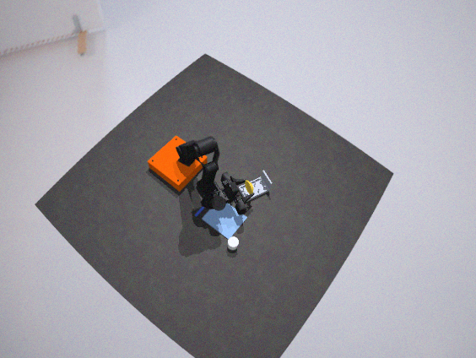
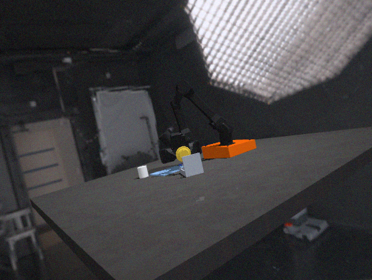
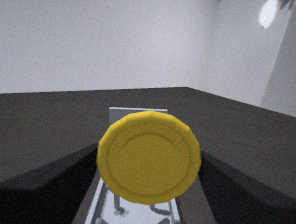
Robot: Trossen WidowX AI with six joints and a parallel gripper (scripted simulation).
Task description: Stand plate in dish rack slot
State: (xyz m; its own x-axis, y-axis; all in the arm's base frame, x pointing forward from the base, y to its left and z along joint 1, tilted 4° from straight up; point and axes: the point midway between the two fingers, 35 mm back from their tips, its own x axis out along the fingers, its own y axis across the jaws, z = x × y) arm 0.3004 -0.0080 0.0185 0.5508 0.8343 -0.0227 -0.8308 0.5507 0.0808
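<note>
Now: gripper tip 50 mm above the grey dish rack, 30 mm to the right of it and 10 mm short of it. Also, from my gripper tip: white cup 240 mm to the right, 60 mm ahead, 50 mm below; plate 10 mm to the right; blue spoon 170 mm to the right, 140 mm behind, 70 mm below.
</note>
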